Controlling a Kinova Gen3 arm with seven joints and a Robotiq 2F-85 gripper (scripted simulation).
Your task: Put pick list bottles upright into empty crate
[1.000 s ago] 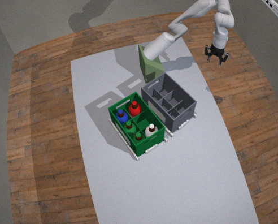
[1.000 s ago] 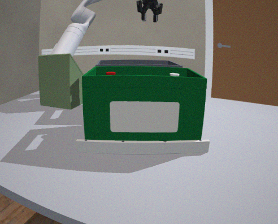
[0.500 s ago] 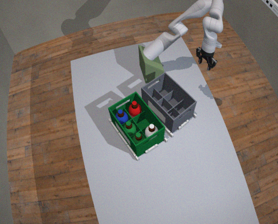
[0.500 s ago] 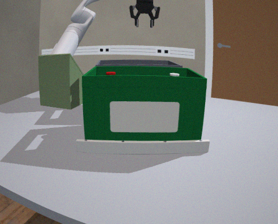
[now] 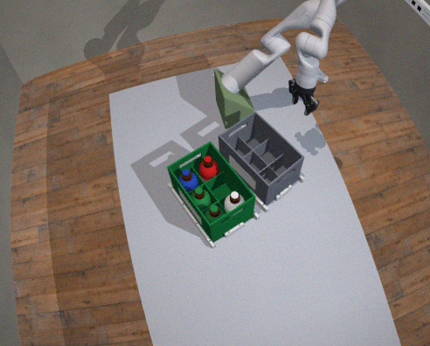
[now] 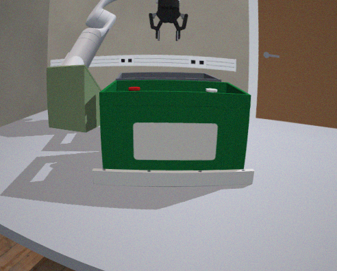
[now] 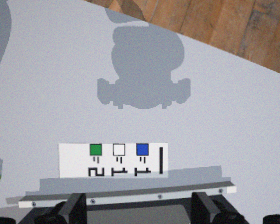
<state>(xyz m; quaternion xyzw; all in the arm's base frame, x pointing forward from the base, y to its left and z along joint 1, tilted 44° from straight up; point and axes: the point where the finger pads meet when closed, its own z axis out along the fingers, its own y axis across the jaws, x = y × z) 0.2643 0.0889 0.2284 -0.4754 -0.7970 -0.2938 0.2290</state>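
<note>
Now: the blue-label bottle 44 cm to the right of my hand, 21 cm below it and 12 cm ahead of it. The rest, counted from my hand: pick list 30 cm below, 4 cm to the right, 2 cm behind; then grey crate 21 cm below, 16 cm to the right, 7 cm ahead; then red-label bottle 36 cm to the right, 21 cm below, 8 cm ahead.
</note>
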